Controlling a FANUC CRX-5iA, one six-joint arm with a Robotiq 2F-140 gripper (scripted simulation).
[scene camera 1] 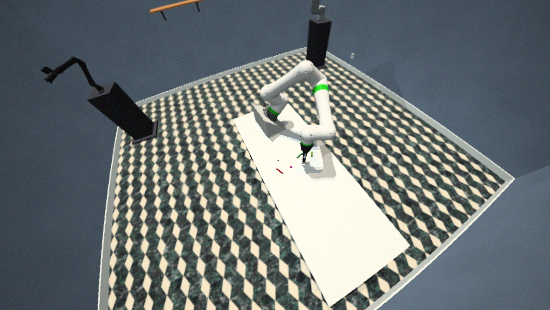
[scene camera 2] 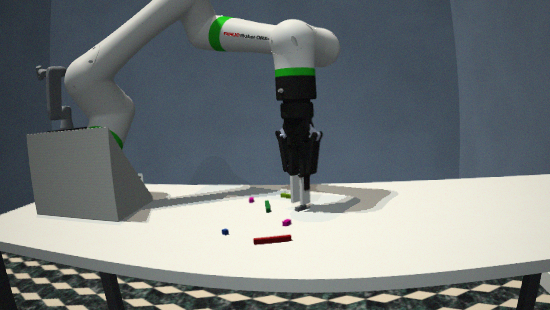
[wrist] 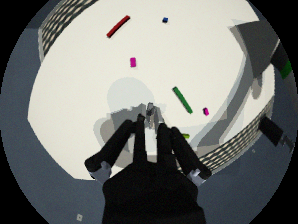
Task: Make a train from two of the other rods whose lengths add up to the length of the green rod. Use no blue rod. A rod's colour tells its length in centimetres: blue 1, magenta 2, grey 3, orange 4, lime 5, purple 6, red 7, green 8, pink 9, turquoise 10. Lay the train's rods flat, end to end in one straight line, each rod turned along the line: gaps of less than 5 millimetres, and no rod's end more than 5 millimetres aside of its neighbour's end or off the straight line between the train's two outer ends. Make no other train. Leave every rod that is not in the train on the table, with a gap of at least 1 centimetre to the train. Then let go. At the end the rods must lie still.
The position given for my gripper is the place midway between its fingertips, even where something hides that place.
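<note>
Scene shows my gripper [scene camera 2: 300,202]; same gripper visible in the wrist view [wrist: 150,111].
</note>
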